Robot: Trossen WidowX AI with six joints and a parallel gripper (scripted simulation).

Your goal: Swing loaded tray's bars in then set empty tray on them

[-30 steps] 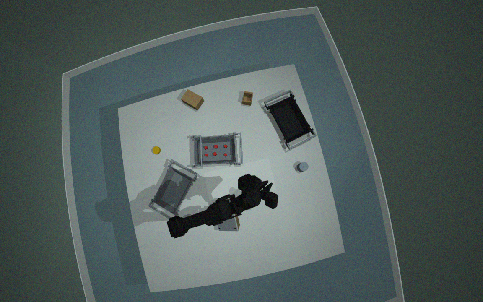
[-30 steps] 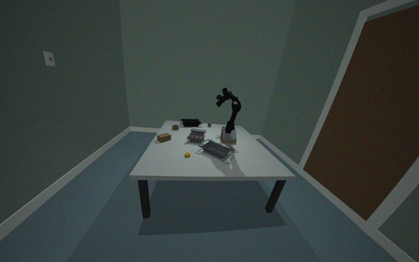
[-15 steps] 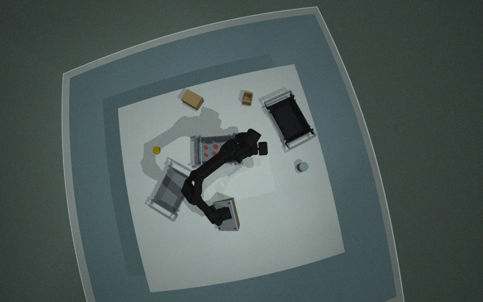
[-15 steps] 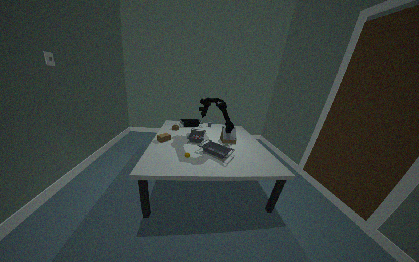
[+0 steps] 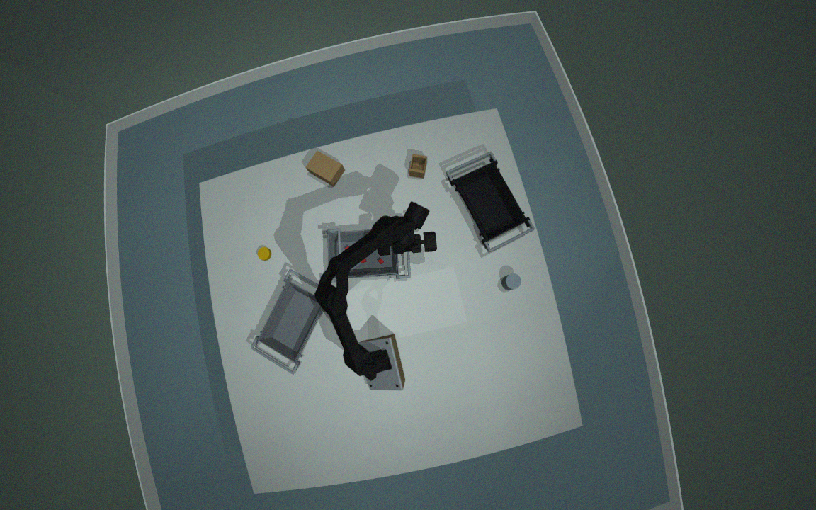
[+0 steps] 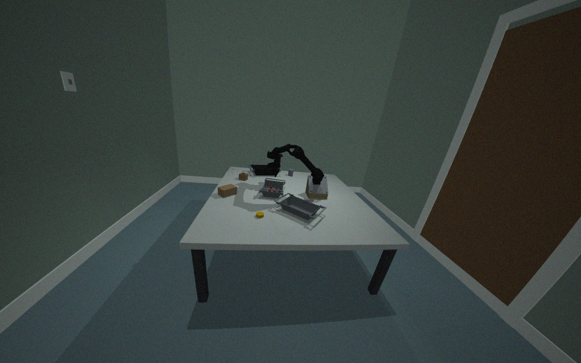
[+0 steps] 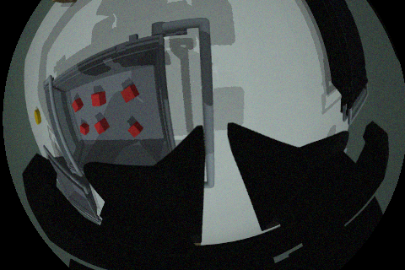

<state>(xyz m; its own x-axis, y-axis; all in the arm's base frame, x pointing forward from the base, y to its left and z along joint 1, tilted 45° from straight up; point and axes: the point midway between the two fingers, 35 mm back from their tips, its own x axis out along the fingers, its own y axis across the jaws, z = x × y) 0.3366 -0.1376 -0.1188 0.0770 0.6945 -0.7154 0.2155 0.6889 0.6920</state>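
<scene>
Right now the tray is 470 mm to the left of my gripper tip, 130 mm behind it and 40 mm below it. Round my gripper tip: small open box 300 mm ahead, 130 mm to the right, 70 mm below; then yellow disc 530 mm to the left, 150 mm ahead, 80 mm below.
</scene>
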